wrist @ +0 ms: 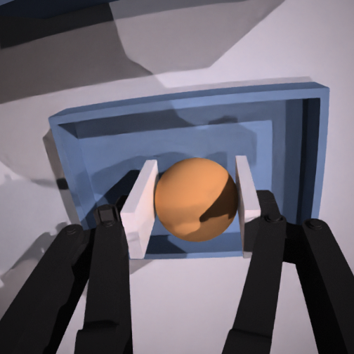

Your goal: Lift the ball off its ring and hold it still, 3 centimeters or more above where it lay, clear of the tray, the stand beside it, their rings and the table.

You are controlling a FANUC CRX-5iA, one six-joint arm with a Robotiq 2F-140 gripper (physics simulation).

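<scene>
The orange ball (192, 182) is in the middle of the wrist view, in front of the floor of the blue tray (190, 97). My gripper (196, 176) has one pale pad on each side of the ball. Both pads meet the ball's sides, and the gripper is shut on it. The ring under the ball is hidden. The ball appears low over the tray floor; whether it touches what is beneath it cannot be told from this view.
The tray's walls stand around the ball, with the near wall just below it in the view. Part of a dark blue object (45, 9) shows at the top left edge. The pale table (200, 300) carries several shadows beyond and left of the tray.
</scene>
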